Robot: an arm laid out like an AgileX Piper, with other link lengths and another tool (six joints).
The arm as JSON. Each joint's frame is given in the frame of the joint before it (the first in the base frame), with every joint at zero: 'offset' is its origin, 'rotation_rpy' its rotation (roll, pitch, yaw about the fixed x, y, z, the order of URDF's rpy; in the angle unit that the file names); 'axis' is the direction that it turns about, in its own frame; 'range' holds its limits. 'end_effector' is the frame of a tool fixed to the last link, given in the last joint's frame.
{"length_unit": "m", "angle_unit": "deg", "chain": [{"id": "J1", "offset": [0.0, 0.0, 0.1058], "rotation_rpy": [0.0, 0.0, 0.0], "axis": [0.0, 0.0, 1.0], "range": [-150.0, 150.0]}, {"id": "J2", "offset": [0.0, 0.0, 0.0], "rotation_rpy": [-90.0, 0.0, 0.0], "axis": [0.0, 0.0, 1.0], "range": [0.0, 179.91]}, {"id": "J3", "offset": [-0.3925, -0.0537, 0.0], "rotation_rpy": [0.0, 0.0, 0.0], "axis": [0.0, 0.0, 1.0], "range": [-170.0, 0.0]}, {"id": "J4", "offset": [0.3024, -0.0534, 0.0], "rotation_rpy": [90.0, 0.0, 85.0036], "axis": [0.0, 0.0, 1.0], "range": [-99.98, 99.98]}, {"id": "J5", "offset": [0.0, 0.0, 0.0], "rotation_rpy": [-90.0, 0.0, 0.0], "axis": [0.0, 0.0, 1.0], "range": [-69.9, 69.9]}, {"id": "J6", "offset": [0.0, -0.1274, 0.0], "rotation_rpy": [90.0, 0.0, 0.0], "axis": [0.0, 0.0, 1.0], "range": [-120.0, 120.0]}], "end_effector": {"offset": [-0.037, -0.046, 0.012], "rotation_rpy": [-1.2, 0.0, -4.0]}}
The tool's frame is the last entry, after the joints.
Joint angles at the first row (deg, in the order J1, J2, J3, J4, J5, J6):
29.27 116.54 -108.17 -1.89 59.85 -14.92
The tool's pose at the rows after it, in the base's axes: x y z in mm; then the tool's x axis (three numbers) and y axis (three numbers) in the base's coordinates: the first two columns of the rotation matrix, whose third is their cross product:
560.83 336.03 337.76 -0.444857 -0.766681 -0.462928 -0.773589 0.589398 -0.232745
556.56 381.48 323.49 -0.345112 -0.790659 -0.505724 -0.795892 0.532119 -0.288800
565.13 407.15 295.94 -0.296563 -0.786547 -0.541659 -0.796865 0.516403 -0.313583
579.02 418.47 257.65 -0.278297 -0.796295 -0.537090 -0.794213 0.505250 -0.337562
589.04 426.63 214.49 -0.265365 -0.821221 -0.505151 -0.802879 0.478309 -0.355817
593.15 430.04 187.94 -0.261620 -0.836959 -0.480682 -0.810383 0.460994 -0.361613
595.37 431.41 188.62 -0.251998 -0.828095 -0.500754 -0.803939 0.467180 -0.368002
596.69 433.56 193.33 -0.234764 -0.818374 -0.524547 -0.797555 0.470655 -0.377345
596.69 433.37 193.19 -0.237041 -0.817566 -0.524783 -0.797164 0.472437 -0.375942
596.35 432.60 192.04 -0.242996 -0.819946 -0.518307 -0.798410 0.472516 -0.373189
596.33 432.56 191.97 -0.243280 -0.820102 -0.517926 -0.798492 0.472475 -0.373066
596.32 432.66 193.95 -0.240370 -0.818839 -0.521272 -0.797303 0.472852 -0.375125
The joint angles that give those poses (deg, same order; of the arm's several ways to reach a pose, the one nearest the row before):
34.53 117.96 -108.17 -4.65 53.74 -15.59
38.02 120.53 -108.17 -6.83 46.92 -15.64
39.23 124.06 -108.17 -7.95 40.30 -14.97
39.29 128.05 -108.17 -10.15 35.89 -14.00
39.29 132.02 -108.17 -12.14 33.35 -13.89
39.29 134.30 -108.12 -13.17 32.35 -13.88
39.23 134.53 -108.12 -13.49 30.65 -13.38
39.23 134.47 -108.12 -13.71 28.81 -13.18
39.23 134.47 -108.12 -13.71 28.86 -13.05
39.23 134.47 -108.12 -13.71 29.40 -12.99
39.23 134.47 -108.12 -13.71 29.43 -12.99
39.23 134.35 -108.12 -13.77 29.26 -12.98

